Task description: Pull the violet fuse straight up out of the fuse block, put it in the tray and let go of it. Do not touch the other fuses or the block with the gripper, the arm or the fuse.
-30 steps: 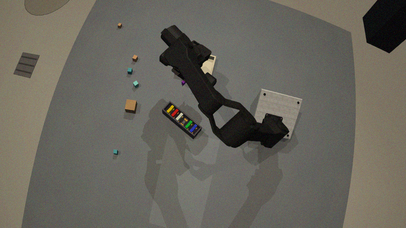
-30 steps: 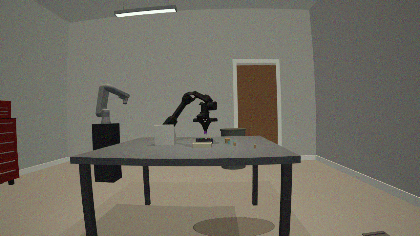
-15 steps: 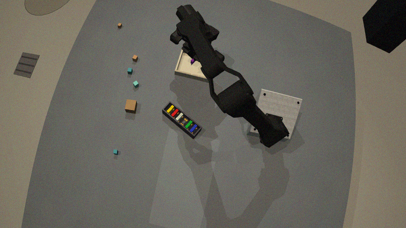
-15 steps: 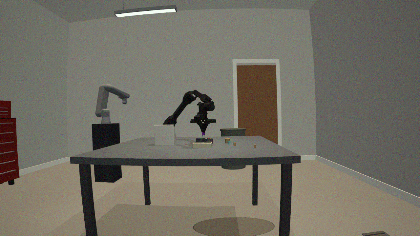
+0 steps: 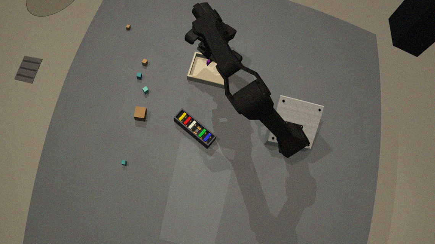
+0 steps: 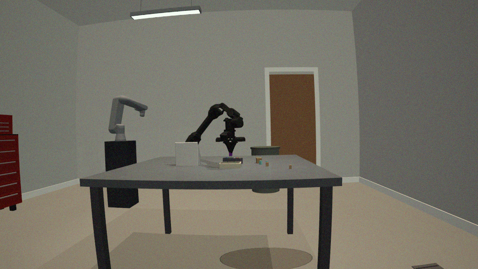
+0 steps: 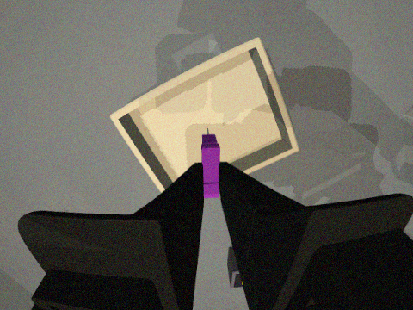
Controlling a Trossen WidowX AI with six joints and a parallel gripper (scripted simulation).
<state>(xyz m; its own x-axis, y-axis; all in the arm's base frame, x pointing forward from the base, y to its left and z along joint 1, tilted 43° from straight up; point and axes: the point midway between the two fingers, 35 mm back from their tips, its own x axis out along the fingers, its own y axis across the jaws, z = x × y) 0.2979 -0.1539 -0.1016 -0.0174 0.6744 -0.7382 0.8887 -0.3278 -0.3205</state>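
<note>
Right now the violet fuse is 1 cm below my gripper tip. Round my gripper tip: tray (9 cm below).
</note>
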